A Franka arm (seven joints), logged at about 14 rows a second.
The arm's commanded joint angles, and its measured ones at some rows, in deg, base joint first. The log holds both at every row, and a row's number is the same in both.
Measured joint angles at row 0:
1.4 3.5 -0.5 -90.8 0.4 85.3 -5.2
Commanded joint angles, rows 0 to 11:
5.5 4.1 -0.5 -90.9 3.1 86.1 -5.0
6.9 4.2 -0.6 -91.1 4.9 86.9 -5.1
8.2 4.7 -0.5 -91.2 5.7 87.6 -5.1
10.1 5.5 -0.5 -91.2 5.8 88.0 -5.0
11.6 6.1 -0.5 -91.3 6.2 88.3 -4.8
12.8 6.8 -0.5 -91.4 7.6 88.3 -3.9
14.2 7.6 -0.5 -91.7 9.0 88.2 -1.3
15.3 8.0 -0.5 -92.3 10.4 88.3 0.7
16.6 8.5 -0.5 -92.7 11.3 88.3 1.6
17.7 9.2 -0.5 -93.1 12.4 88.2 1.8
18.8 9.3 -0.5 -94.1 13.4 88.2 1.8
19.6 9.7 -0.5 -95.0 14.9 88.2 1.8
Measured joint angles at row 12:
17.9 9.8 0.0 -93.1 12.3 88.0 0.8
